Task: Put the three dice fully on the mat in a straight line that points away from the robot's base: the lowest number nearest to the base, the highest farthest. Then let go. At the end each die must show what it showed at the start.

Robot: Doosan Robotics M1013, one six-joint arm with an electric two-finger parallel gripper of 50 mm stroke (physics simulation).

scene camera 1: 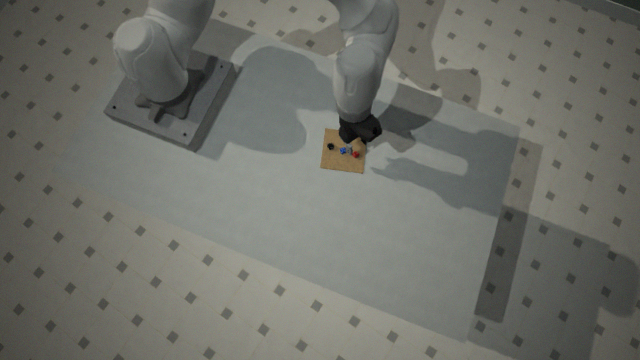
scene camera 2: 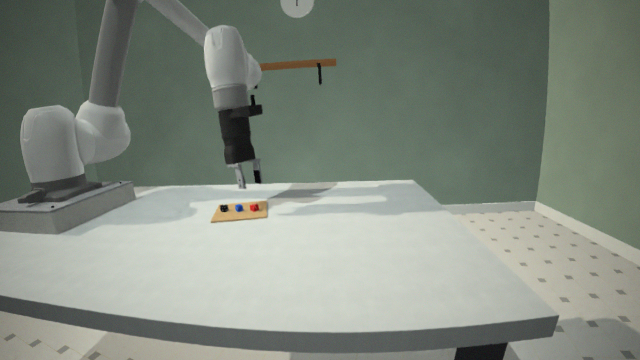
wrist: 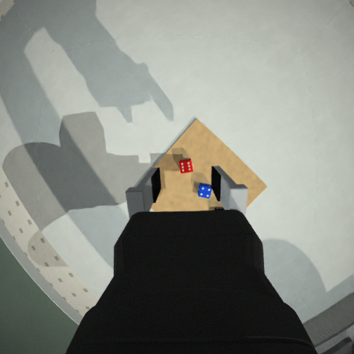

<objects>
tan mat: scene camera 1 332,159; scene camera 2; wrist
same spot on tan mat: (wrist: 178,192) = (scene camera 2: 248,206)
</objects>
